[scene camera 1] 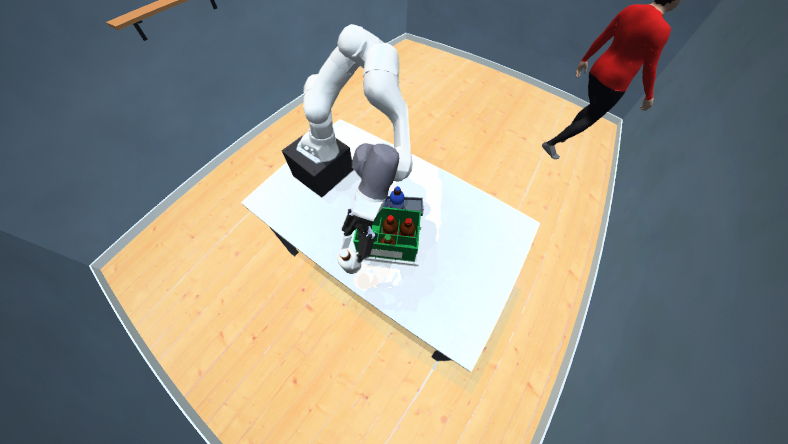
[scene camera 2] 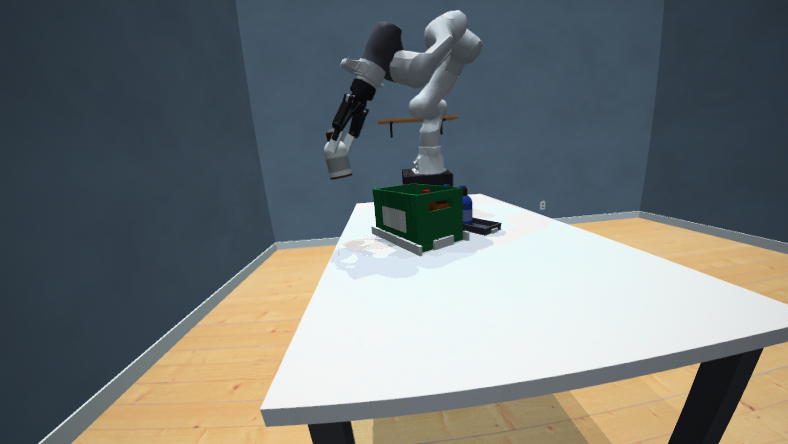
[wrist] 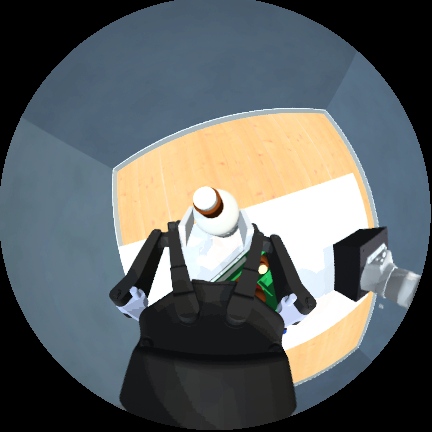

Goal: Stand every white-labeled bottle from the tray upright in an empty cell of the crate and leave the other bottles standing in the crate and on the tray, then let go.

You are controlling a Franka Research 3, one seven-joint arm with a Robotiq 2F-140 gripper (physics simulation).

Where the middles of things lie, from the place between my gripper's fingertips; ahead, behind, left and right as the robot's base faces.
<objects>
I see the white-labeled bottle [wrist: 215, 211] right at my hand.
</objects>
